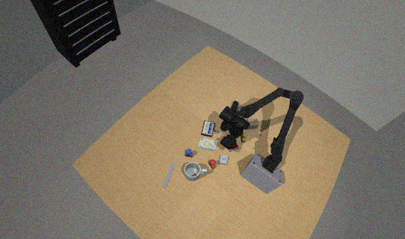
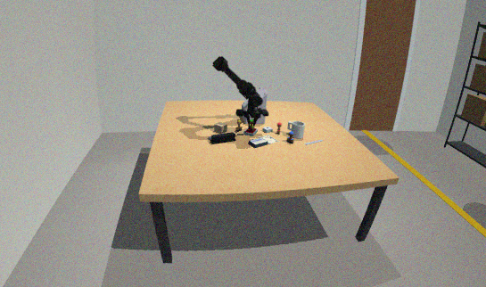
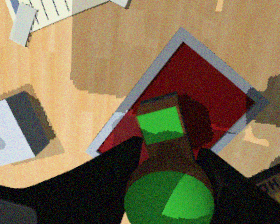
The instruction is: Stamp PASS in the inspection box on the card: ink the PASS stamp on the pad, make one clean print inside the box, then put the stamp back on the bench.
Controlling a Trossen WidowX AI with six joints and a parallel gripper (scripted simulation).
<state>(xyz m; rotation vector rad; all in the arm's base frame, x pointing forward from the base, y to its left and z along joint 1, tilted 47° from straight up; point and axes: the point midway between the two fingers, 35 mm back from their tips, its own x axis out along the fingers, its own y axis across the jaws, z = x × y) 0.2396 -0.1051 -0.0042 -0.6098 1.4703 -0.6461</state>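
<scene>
Right now my gripper tip is 4 cm above the red ink pad. Round my gripper tip: yellow stamp: 7 cm to the right, 4 cm behind, 2 cm below; small white box: 11 cm to the left, 3 cm below, 3 cm behind; green-knobbed stamp: right at my gripper tip.
</scene>
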